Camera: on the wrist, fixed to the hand. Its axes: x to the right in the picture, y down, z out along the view.
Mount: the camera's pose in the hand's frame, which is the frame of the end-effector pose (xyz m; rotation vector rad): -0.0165 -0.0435 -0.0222 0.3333 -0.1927 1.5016
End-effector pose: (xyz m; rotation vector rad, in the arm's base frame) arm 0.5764 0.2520 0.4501 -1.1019 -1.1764 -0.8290
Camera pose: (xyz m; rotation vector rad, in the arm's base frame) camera 0.5385 0.2177 0.4432 -1.3896 -0.3290 0.6193
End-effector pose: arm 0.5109 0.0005 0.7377 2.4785 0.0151 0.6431
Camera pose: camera 0.4919 0.0461 0.7231 -2.1620 1.8156 -0.8423
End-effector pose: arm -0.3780 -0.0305 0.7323 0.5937 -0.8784 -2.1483
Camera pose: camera -0.3732 -0.0050 0.6878 -0.1836 -1.2133 -0.6924
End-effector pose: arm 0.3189 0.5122 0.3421 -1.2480 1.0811 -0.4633
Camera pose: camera 0.3036 0.5001 0.3898 0.0236 1.3781 0.6028
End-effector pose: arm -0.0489 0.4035 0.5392 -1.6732 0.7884 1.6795
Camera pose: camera -0.0011 0.4127 0.5563 0.4411 -2.1265 -2.0283
